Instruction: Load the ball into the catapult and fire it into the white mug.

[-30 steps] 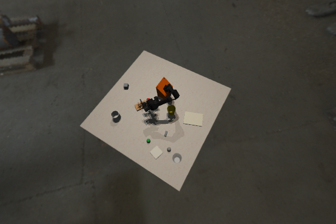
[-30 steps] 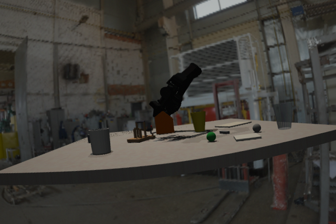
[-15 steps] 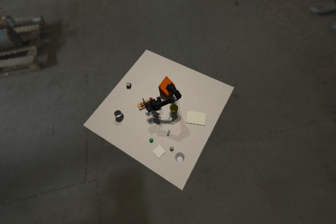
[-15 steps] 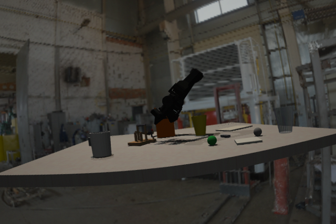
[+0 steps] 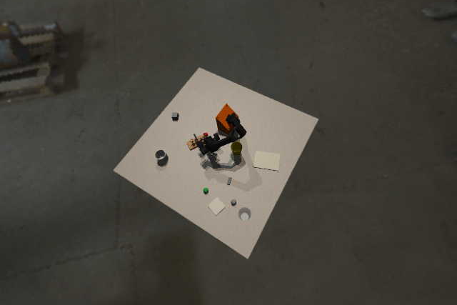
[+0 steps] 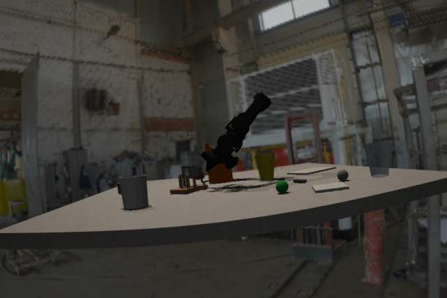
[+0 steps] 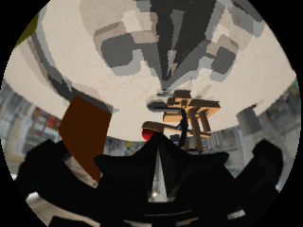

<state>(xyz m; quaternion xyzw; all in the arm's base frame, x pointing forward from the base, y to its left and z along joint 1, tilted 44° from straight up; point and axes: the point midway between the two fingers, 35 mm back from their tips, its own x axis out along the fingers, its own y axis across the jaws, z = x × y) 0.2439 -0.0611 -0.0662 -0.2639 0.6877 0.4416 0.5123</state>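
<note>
The red ball lies 40 mm behind my gripper tip, 30 mm to the right of it and 10 mm below it. The rest, counted from my gripper tip: small grey cube (100 mm behind, 400 mm to the right, 50 mm below); then yellow cup (20 mm behind, 280 mm to the left, 40 mm below); then wooden catapult (20 mm ahead, 50 mm to the right, 20 mm below).
</note>
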